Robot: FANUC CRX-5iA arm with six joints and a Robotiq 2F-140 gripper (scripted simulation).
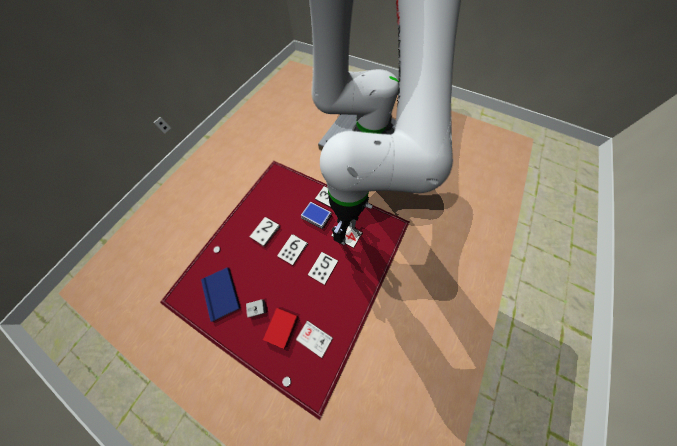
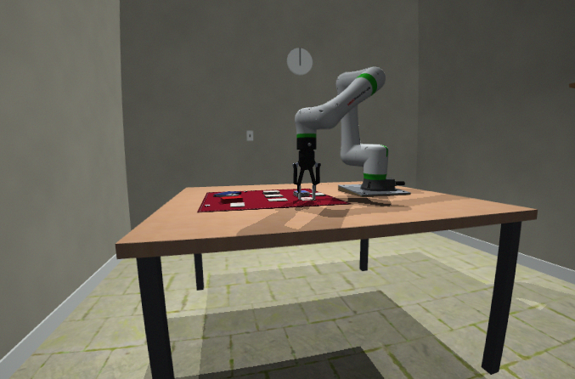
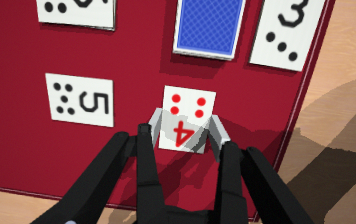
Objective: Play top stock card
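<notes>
Right now the red card cloth is 190 mm ahead of my hand, 90 mm to the right of it and 40 mm below it. Round my hand: red box (360 mm ahead, 30 mm to the left, 20 mm below); small white box (370 mm ahead, 70 mm to the right, 10 mm below); blue notebook (410 mm ahead, 190 mm to the right, 20 mm below).
</notes>
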